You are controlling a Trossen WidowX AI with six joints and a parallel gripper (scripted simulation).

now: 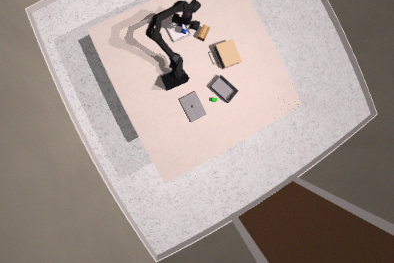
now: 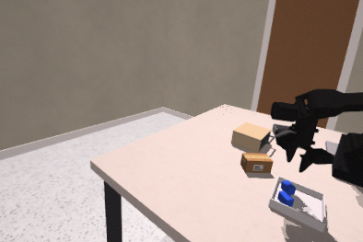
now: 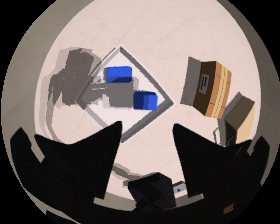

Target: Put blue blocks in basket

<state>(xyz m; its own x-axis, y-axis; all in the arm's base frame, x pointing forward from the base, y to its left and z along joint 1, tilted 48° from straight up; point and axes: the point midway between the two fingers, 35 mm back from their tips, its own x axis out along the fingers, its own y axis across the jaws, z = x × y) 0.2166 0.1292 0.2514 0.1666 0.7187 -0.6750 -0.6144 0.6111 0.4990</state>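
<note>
Now: hand 25 cm past the grey lid, 51 cm to the left of it and 12 cm above it. Also, from my hand: grey basket: 3 cm behind, 4 cm to the left, 13 cm below; then cardboard box: 12 cm ahead, 8 cm to the right, 10 cm below; then red block: 10 cm ahead, 10 cm to the right, 12 cm below.
</note>
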